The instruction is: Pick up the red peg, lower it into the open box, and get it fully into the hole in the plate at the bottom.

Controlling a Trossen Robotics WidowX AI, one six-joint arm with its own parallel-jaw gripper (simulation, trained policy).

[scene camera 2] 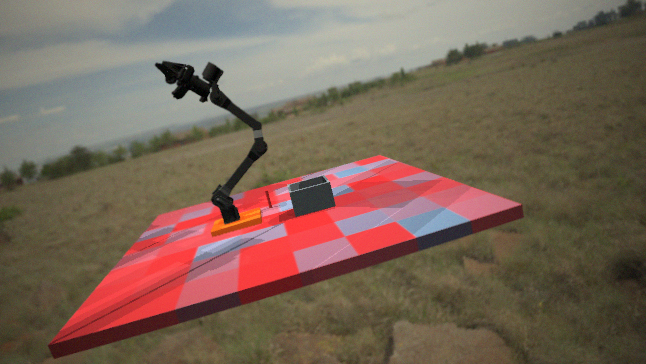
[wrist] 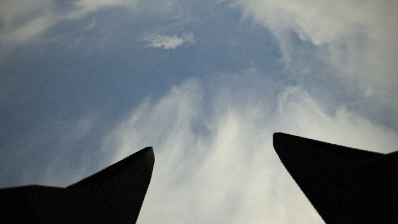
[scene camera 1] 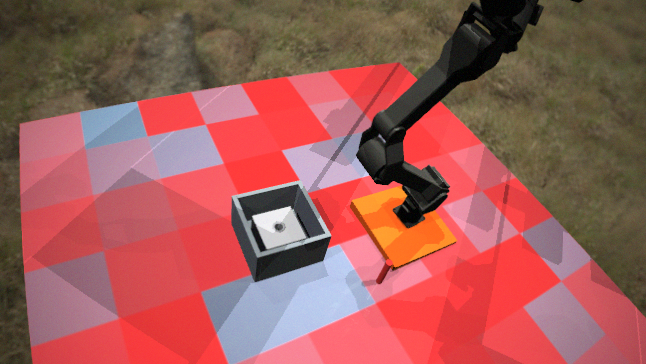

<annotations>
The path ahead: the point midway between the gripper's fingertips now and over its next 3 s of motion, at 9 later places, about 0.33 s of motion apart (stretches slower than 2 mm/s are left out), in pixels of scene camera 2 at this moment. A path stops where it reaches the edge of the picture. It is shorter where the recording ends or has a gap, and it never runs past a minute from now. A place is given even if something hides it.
My gripper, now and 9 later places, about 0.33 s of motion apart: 158,62; 154,69; 147,83; 147,95; 152,107; 162,116; 176,124; 189,130; 202,136; 214,141
</annotations>
